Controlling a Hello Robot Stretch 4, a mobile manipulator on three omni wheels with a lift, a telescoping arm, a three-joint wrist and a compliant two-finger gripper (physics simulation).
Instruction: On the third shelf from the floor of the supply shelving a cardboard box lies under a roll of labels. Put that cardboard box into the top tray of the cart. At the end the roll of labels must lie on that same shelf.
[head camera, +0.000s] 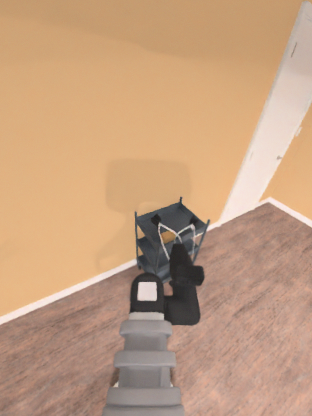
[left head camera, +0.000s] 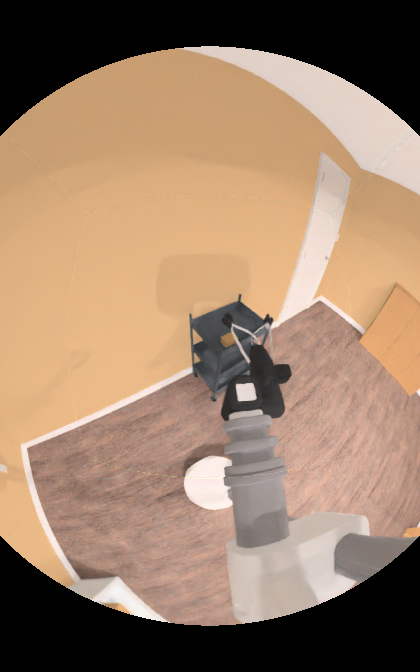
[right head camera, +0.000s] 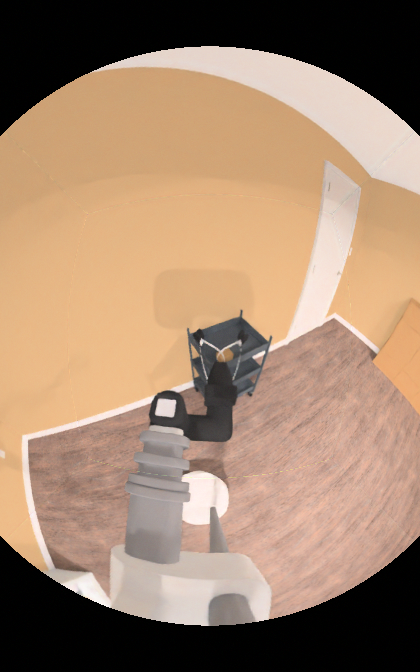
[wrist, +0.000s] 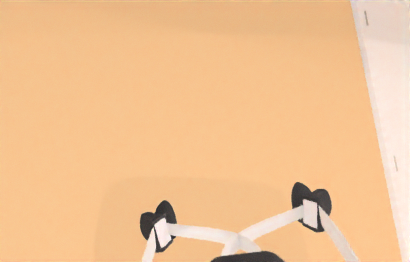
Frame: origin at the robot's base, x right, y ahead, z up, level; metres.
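Seen in the pictures: gripper, fingertip midpoint: (head camera: 174, 216) (wrist: 232, 207).
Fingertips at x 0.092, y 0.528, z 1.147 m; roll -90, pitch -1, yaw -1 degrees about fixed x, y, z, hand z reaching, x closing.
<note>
A point is followed by its place in that frame.
The dark blue-grey cart (head camera: 136, 240) @[z 0.435, x -0.105, y 0.992 m] (left head camera: 192, 340) (right head camera: 190, 350) stands against the wall. The orange-brown cardboard box (head camera: 166, 236) @[z 0.685, x 0.125, y 0.831 m] (left head camera: 227, 340) (right head camera: 226, 355) lies in its top tray, near the front side, partly covered by the gripper in the head views. My gripper (head camera: 175, 220) @[z 1.147, x 0.092, y 0.528 m] (left head camera: 248, 320) (right head camera: 220, 336) (wrist: 232, 207) @[z 1.147, x 0.092, y 0.528 m] is open and empty, its fingertips apart, above the cart and clear of the box. The box does not show in the wrist view. The roll of labels and the supply shelving cannot be made out in these views.
A white door (head camera: 272, 125) @[z 1.289, x 1.198, y 1.784 m] (left head camera: 320, 240) (right head camera: 327, 250) is right of the cart. A white round shape (left head camera: 207, 482) (right head camera: 205, 497) is low beneath the arm. A large orange-brown panel (left head camera: 395, 340) (right head camera: 400, 355) is at the right. A white piece (left head camera: 100, 587) shows at the lower left.
</note>
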